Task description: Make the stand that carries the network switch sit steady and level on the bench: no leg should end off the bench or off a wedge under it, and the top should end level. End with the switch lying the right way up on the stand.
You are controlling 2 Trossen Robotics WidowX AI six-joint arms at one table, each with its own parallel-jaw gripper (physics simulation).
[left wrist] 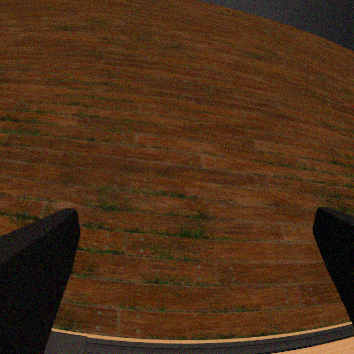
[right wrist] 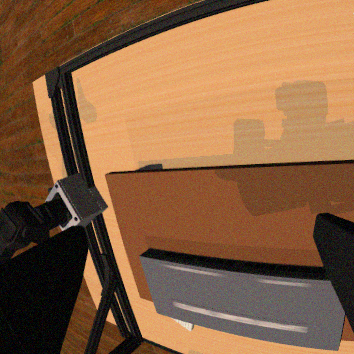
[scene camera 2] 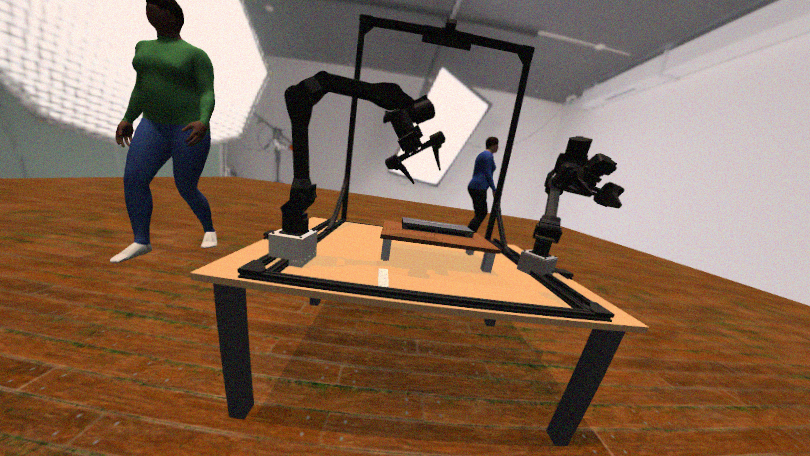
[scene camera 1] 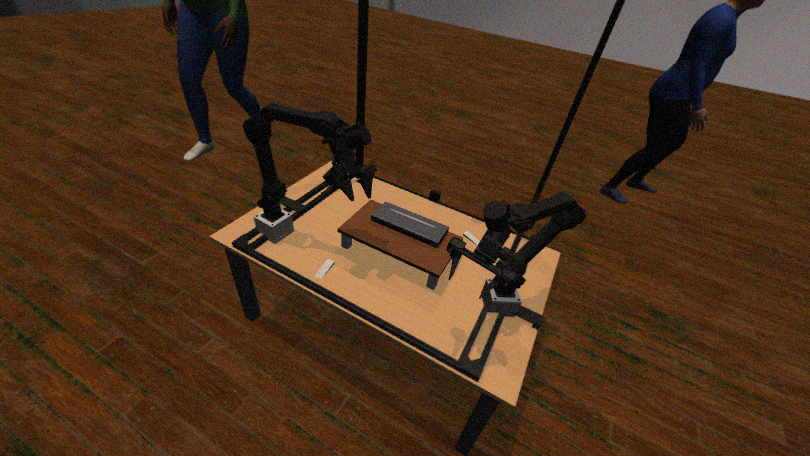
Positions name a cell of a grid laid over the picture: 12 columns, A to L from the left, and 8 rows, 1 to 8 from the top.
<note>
My left gripper (scene camera 2: I4) is open and holds nothing. My right gripper (scene camera 1: F4) is open and holds nothing. A dark grey network switch (scene camera 1: F4) rests on a brown stand (scene camera 1: F4).
The brown stand also shows in the right wrist view (right wrist: J5) and in scene camera 2 (scene camera 2: F5). The dark grey network switch is seen too in the right wrist view (right wrist: I7) and in scene camera 2 (scene camera 2: G4). My left gripper also shows in the left wrist view (left wrist: G6) and in scene camera 1 (scene camera 1: G6). The left wrist view misses the brown stand: it is out of frame. The left wrist view does not show the dark grey network switch: it is out of frame.
</note>
